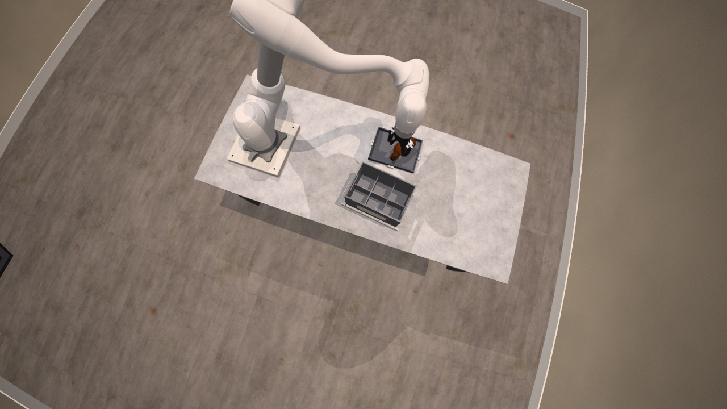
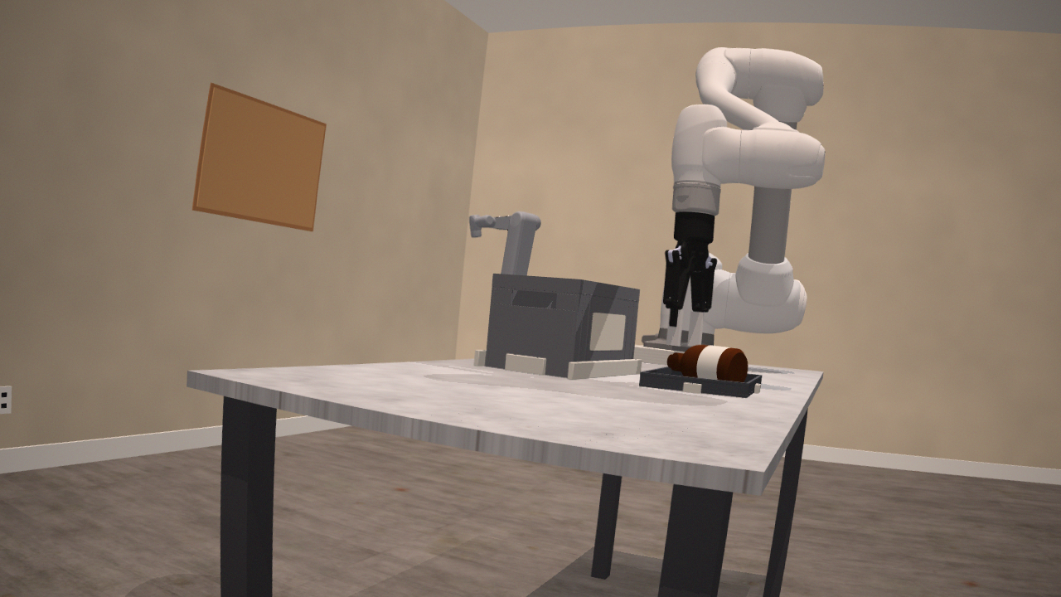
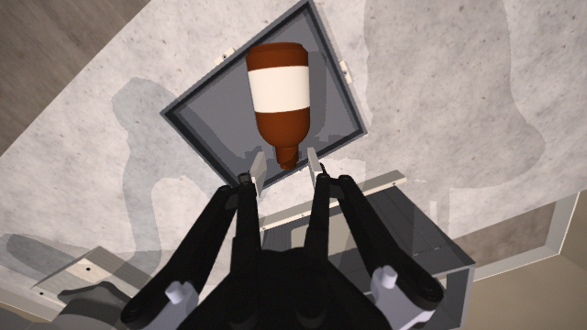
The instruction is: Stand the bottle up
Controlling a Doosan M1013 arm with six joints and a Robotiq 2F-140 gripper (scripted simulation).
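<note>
Now: hand 1 cm short of the brown bottle, 5 cm to the right of it and 6 cm above it. The rest, counted from my hand: grey crate: 3 cm ahead, 24 cm to the right, 2 cm below; dark tray: 1 cm behind, 4 cm to the left, 9 cm below.
</note>
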